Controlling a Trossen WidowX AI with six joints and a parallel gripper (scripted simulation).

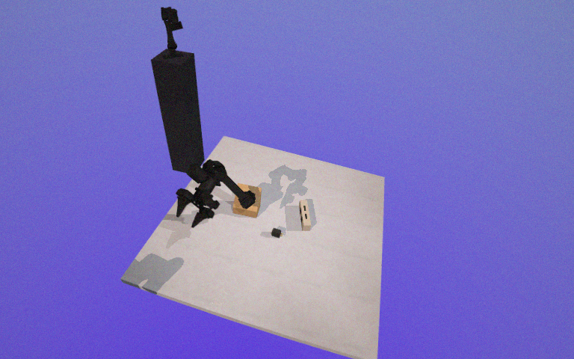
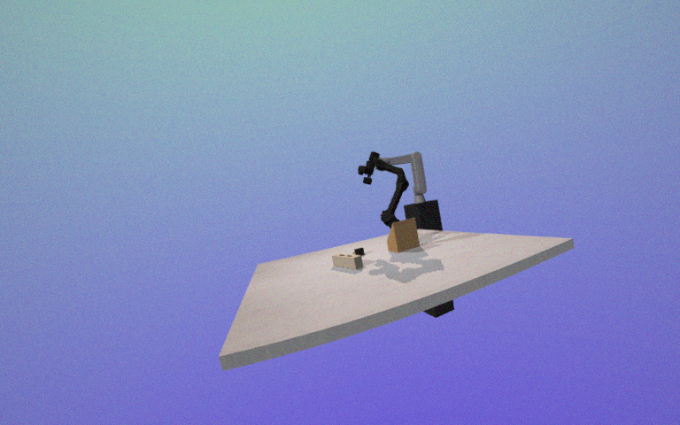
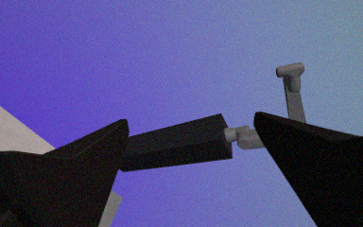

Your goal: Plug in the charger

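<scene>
The black two-prong charger lies 34 cm ahead of my gripper tip, 38 cm to the left of it and 46 cm below it.
</scene>
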